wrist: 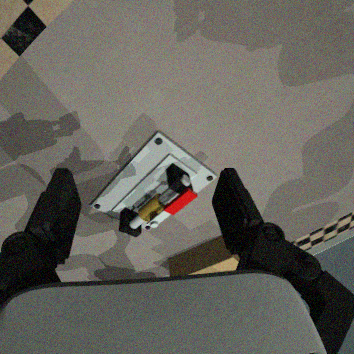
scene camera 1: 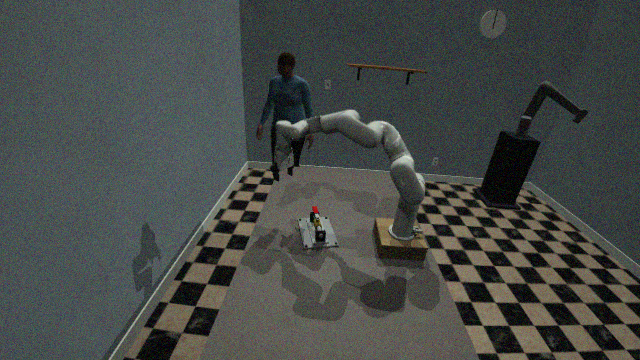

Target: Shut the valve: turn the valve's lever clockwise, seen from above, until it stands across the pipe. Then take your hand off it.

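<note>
The valve (scene camera 1: pixel 317 225) (wrist: pixel 151 207) has a brass middle and a short pipe with black ends, and is mounted on a pale plate (scene camera 1: pixel 305 234) (wrist: pixel 134 167). Its red lever (scene camera 1: pixel 315 209) (wrist: pixel 181 201) points roughly along the pipe, towards the pipe's far end in the scene view. My gripper (scene camera 1: pixel 283 175) (wrist: pixel 148 185) is open with nothing between its fingers. It hangs well above the table, up and to the left of the valve in the scene view, and touches neither lever nor plate. In the wrist view the valve shows below, between the spread fingers.
The arm's wooden base block (scene camera 1: pixel 400 246) (wrist: pixel 200 255) stands right of the valve on the grey table (scene camera 1: pixel 350 325). A wall (scene camera 1: pixel 120 125) runs along the left. A person (scene camera 1: pixel 290 95) stands behind the table. Another arm on a black pedestal (scene camera 1: pixel 510 170) stands at the back right.
</note>
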